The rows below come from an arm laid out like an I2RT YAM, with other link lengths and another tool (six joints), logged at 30 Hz.
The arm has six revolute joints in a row. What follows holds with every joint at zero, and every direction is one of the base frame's. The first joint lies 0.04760 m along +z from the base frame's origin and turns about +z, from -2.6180 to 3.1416 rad. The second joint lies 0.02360 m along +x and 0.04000 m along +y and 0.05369 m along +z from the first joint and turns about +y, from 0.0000 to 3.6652 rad. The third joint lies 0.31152 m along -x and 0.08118 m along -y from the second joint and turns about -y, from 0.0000 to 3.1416 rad. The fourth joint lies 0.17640 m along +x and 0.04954 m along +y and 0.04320 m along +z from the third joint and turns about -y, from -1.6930 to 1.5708 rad. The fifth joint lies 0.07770 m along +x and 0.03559 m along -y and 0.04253 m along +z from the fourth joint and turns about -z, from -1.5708 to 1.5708 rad. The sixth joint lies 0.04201 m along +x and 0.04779 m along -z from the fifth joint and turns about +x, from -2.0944 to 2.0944 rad. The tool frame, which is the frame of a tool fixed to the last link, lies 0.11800 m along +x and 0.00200 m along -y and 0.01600 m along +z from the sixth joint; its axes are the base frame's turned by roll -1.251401, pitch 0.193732 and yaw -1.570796 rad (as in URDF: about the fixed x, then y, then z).
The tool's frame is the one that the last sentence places.
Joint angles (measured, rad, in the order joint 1, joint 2, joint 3, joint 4, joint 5, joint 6), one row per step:
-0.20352 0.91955 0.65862 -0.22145 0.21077 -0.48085
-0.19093 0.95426 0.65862 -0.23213 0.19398 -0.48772
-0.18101 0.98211 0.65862 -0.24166 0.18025 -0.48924
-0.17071 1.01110 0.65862 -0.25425 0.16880 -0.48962
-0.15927 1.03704 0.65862 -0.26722 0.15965 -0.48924
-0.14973 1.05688 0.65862 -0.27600 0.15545 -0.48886
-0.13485 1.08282 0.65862 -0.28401 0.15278 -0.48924
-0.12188 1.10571 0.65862 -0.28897 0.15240 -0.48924
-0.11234 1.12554 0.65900 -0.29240 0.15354 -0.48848
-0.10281 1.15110 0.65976 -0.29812 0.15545 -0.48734
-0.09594 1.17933 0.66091 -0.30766 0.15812 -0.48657
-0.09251 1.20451 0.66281 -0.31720 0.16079 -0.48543
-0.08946 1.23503 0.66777 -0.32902 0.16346 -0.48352
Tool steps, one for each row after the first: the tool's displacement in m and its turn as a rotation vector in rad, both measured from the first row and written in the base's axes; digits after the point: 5 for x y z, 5 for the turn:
0.00577 0.00462 -0.00973 0.01136 0.04543 0.03054
0.00987 0.00846 -0.01776 0.02412 0.08129 0.05305
0.01327 0.01219 -0.02665 0.03758 0.12113 0.07315
0.01586 0.01600 -0.03491 0.04978 0.15843 0.09181
0.01770 0.01870 -0.04095 0.05729 0.18619 0.10433
0.02039 0.02238 -0.04815 0.06367 0.21981 0.12113
0.02276 0.02531 -0.05409 0.06772 0.24758 0.13393
0.02470 0.02724 -0.05893 0.07068 0.27032 0.14167
0.02665 0.02906 -0.06531 0.07459 0.30058 0.14839
0.02783 0.03020 -0.07280 0.07889 0.33698 0.15193
0.02850 0.03055 -0.07931 0.08311 0.36941 0.15188
0.02956 0.03076 -0.08633 0.08852 0.40612 0.15087

